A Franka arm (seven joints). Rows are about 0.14 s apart.
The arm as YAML. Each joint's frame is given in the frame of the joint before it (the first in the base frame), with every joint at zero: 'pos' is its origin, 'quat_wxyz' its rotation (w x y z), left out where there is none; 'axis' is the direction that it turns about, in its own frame. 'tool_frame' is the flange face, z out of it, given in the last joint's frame.
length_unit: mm
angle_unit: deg
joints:
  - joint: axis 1
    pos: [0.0, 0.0, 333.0]
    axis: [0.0, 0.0, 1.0]
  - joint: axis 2
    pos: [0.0, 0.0, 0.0]
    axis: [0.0, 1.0, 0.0]
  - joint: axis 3
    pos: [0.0, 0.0, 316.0]
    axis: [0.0, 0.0, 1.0]
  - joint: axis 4
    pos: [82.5, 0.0, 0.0]
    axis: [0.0, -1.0, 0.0]
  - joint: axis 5
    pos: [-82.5, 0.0, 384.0]
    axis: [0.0, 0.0, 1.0]
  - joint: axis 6
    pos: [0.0, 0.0, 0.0]
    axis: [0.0, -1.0, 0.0]
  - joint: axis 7
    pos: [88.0, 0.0, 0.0]
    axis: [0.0, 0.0, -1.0]
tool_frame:
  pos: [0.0, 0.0, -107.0]
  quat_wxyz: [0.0, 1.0, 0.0, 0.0]
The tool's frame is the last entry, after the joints.
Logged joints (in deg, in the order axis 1, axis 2, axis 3, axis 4, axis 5, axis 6, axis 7), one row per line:
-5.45 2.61 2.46 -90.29 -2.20 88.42 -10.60
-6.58 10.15 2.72 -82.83 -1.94 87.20 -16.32
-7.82 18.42 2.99 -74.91 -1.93 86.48 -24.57
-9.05 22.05 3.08 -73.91 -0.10 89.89 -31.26
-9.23 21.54 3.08 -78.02 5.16 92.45 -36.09
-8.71 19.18 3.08 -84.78 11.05 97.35 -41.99
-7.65 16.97 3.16 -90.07 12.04 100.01 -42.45
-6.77 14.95 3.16 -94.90 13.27 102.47 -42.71
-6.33 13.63 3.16 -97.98 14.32 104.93 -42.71
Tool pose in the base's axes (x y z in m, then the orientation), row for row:
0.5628 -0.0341 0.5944 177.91 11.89 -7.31
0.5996 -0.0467 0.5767 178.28 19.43 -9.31
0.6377 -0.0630 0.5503 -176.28 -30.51 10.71
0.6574 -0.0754 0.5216 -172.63 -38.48 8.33
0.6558 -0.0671 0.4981 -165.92 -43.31 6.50
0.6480 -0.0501 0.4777 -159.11 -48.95 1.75
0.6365 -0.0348 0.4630 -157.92 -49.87 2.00
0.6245 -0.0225 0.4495 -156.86 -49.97 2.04
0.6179 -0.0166 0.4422 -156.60 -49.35 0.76
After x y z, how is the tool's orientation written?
As a rotation vector, in degrees.
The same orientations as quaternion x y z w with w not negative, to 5 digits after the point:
0.99685 0.06662 -0.04096 0.01347
0.99277 0.10820 -0.05184 0.00369
-0.98357 -0.17023 0.05976 0.00680
-0.97464 -0.21725 0.04703 0.02563
-0.96429 -0.25171 0.03778 0.07322
-0.94909 -0.29199 0.01044 0.11772
-0.94601 -0.29874 0.01198 0.12517
-0.94420 -0.30079 0.01228 0.13364
-0.94469 -0.29770 0.00458 0.13750

